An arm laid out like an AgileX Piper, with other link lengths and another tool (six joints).
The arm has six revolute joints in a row. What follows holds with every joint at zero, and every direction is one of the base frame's. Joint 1 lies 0.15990 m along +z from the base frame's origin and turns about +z. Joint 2 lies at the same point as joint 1 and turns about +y. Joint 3 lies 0.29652 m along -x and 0.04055 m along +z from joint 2 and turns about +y. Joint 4 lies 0.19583 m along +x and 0.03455 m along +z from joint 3 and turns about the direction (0.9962, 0, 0.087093). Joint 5 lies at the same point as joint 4 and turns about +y. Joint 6 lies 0.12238 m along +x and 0.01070 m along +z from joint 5 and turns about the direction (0.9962, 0, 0.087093). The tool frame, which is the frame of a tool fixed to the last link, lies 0.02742 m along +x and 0.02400 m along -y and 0.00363 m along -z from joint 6; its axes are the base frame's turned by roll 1.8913, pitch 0.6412 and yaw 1.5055 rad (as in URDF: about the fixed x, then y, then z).
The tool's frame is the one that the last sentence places.
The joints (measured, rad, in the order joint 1, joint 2, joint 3, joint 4, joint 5, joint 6), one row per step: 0.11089 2.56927 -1.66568 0.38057 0.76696 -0.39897; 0.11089 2.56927 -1.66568 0.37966 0.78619 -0.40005; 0.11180 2.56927 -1.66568 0.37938 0.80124 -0.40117; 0.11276 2.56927 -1.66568 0.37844 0.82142 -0.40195; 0.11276 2.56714 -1.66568 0.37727 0.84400 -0.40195; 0.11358 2.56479 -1.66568 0.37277 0.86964 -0.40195; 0.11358 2.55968 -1.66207 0.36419 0.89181 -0.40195; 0.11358 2.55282 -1.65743 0.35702 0.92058 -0.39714
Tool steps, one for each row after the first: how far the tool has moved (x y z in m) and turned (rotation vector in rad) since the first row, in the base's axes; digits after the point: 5 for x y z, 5 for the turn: -0.00282 0.00037 0.00008 0.00259 0.01797 0.00659; -0.00507 0.00108 0.00019 0.00491 0.03200 0.01261; -0.00809 0.00183 0.00038 0.00761 0.05097 0.02011; -0.01110 0.00223 0.00153 0.01075 0.07029 0.02668; -0.01458 0.00262 0.00283 0.01194 0.09212 0.03715; -0.01808 0.00202 0.00473 0.00947 0.11128 0.04865; -0.02270 0.00163 0.00743 0.00860 0.13742 0.05607
